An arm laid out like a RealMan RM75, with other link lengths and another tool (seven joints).
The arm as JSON. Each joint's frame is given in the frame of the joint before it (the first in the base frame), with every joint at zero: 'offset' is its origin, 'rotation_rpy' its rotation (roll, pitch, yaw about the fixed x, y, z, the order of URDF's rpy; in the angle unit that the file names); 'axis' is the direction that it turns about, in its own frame. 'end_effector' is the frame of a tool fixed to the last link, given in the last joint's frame.
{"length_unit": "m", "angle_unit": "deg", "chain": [
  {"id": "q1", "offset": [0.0, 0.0, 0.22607], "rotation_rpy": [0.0, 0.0, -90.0], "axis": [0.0, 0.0, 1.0]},
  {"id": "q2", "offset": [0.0, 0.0, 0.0], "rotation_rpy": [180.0, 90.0, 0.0], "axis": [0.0, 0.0, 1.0]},
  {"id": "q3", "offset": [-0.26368, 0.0, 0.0], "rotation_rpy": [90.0, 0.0, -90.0], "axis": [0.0, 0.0, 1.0]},
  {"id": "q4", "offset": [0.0, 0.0, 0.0], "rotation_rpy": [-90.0, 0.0, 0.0], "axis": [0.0, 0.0, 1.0]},
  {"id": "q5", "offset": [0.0, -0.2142, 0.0], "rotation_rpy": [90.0, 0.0, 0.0], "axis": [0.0, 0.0, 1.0]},
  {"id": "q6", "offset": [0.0, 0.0, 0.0], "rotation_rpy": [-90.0, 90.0, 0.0], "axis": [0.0, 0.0, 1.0]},
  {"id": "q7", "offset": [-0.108, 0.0, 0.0], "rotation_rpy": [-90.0, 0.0, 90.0], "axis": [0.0, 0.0, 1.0]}
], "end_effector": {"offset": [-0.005, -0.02, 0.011], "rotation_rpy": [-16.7, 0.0, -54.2]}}
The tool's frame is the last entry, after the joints.
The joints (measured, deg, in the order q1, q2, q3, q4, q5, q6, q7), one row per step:
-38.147 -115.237 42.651 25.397 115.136 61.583 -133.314
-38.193 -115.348 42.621 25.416 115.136 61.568 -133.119
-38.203 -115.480 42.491 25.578 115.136 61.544 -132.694
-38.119 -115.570 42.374 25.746 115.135 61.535 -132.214
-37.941 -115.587 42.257 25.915 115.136 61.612 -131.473
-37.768 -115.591 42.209 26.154 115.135 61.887 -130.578
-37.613 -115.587 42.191 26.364 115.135 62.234 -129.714
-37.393 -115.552 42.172 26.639 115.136 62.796 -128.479
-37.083 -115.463 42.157 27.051 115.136 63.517 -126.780
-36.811 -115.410 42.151 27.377 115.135 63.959 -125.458
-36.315 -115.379 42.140 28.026 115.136 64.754 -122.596
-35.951 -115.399 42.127 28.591 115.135 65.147 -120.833
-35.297 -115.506 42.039 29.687 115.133 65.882 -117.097
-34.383 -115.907 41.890 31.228 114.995 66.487 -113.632
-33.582 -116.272 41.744 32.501 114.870 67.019 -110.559
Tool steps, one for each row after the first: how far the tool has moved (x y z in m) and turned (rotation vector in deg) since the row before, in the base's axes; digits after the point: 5 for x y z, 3 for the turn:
0.00067 -0.00002 -0.00079 -0.004 0.019 -0.200
0.00068 0.00011 -0.00028 0.182 0.136 -0.394
-0.00005 -0.00028 0.00004 0.199 0.201 -0.360
-0.00078 -0.00075 0.00053 0.211 0.361 -0.520
-0.00032 -0.00091 0.00060 0.096 0.416 -0.814
-0.00016 -0.00100 0.00046 0.007 0.371 -0.835
-0.00026 -0.00151 0.00076 -0.037 0.511 -1.215
-0.00056 -0.00189 0.00149 0.032 0.780 -1.668
-0.00076 -0.00150 0.00110 0.102 0.663 -1.220
-0.00112 -0.00292 0.00158 0.250 1.435 -2.627
-0.00083 -0.00168 0.00129 0.318 0.973 -1.613
-0.00120 -0.00321 0.00204 0.688 2.003 -3.397
-0.00133 -0.00379 0.00168 1.007 1.769 -3.076
-0.00130 -0.00356 0.00115 0.854 1.547 -2.657

